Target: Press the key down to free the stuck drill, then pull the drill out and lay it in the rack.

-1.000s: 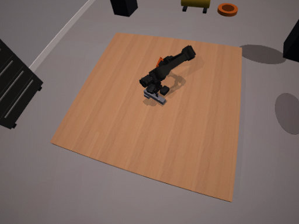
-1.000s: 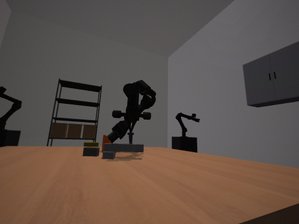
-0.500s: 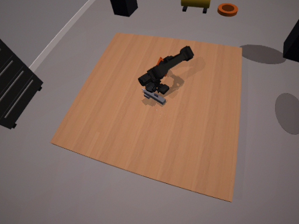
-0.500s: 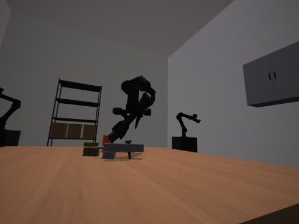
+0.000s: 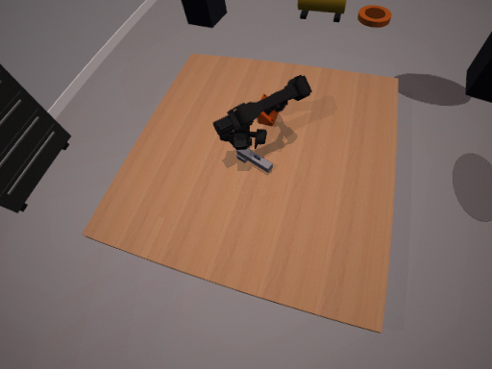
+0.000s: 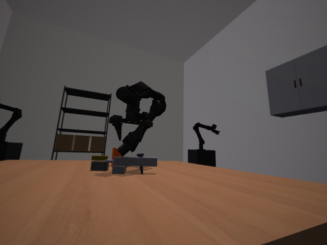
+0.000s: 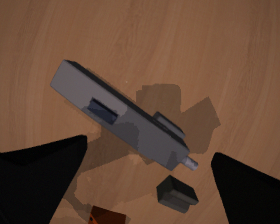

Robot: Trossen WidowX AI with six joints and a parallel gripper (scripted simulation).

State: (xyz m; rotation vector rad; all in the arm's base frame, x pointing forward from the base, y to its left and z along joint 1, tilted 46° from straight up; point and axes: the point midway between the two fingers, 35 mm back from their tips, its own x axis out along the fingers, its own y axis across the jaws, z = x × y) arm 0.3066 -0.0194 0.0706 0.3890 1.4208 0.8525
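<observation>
Right now my gripper tip is 20 mm past the olive drill, 30 mm to the left of it and 90 mm above it. Also, from my gripper tip: grey fixture block: 10 mm behind, 30 mm to the left, 90 mm below; dark grey rack: 120 mm behind, 120 mm to the right, 120 mm below; dark key: 10 mm behind, 50 mm to the left, 80 mm below.
</observation>
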